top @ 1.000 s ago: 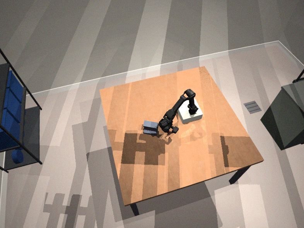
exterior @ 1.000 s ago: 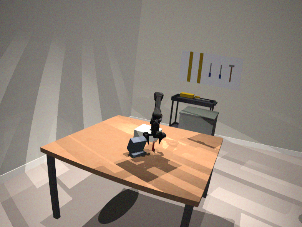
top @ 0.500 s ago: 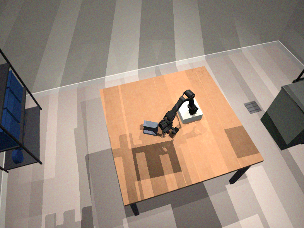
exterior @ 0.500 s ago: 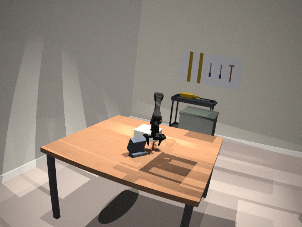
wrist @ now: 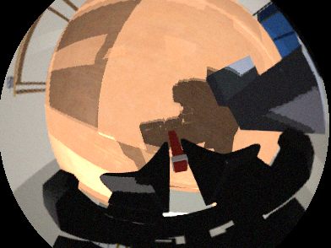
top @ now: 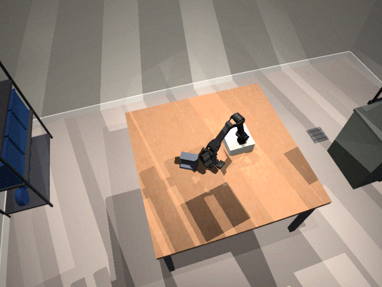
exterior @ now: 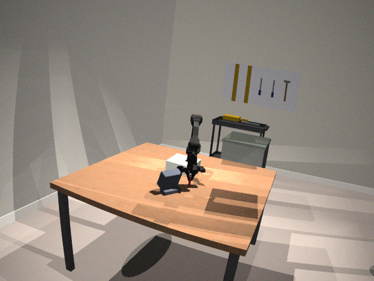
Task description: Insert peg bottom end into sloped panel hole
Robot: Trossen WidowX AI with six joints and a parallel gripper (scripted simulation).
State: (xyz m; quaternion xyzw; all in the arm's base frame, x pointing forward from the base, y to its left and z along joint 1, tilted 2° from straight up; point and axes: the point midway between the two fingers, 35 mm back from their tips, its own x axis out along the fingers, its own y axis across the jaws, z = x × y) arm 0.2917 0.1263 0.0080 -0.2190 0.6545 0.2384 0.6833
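Now: gripper tip 15 cm short of the sloped panel, 9 cm to the left of it and 4 cm below it. From my gripper tip the other things lie so: red peg (2 cm above).
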